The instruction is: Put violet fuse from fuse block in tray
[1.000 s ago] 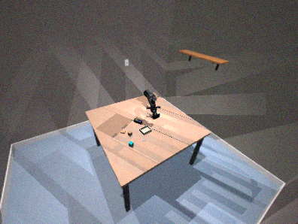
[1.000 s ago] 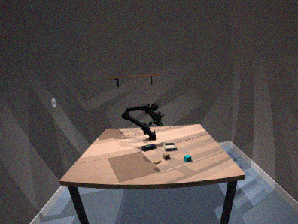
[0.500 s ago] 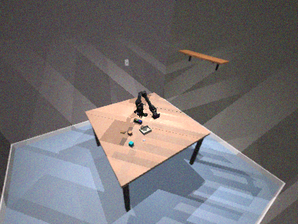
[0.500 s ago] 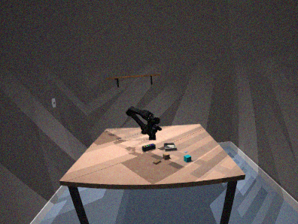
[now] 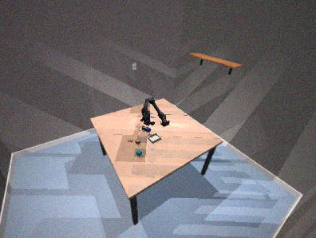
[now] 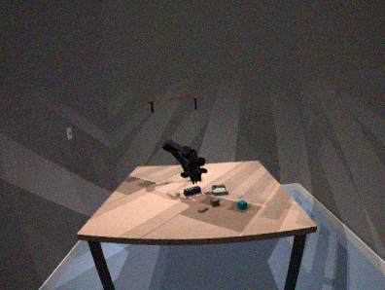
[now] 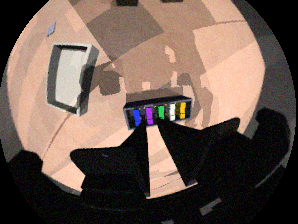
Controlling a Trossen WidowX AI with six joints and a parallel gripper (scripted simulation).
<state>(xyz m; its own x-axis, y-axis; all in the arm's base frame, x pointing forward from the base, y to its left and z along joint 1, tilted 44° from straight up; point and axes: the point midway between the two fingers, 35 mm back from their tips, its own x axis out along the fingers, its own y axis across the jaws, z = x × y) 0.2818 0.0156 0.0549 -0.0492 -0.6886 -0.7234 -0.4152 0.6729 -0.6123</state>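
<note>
My gripper tip is now 4 cm above the violet fuse. Also, from my gripper tip: tray: 2 cm ahead, 17 cm to the left, 7 cm below; then brown box: 22 cm ahead, 11 cm to the left, 5 cm below; then flat tan piece: 28 cm ahead, 3 cm to the left, 6 cm below.
</note>
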